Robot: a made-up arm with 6 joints. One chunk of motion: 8 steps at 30 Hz.
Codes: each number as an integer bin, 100 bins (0 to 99) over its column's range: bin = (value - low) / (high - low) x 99, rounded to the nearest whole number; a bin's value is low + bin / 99 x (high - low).
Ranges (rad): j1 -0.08..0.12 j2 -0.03..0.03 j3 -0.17..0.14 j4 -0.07..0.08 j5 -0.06..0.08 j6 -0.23..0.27
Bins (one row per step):
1: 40 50 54 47 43 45
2: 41 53 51 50 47 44
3: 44 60 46 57 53 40
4: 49 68 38 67 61 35
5: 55 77 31 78 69 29
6: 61 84 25 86 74 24
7: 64 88 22 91 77 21
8: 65 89 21 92 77 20
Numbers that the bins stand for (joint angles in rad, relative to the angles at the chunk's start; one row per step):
1: 0.0008 0.0003 -0.0009 0.0012 0.0008 -0.0027
2: 0.0028 0.0021 -0.0103 0.0058 0.0065 -0.0078
3: 0.0089 0.0064 -0.0260 0.0164 0.0149 -0.0280
4: 0.0190 0.0112 -0.0510 0.0315 0.0263 -0.0532
5: 0.0311 0.0167 -0.0729 0.0482 0.0376 -0.0835
6: 0.0432 0.0209 -0.0917 0.0603 0.0446 -0.1088
7: 0.0493 0.0233 -0.1011 0.0679 0.0489 -0.1239
8: 0.0513 0.0239 -0.1042 0.0694 0.0489 -0.1290

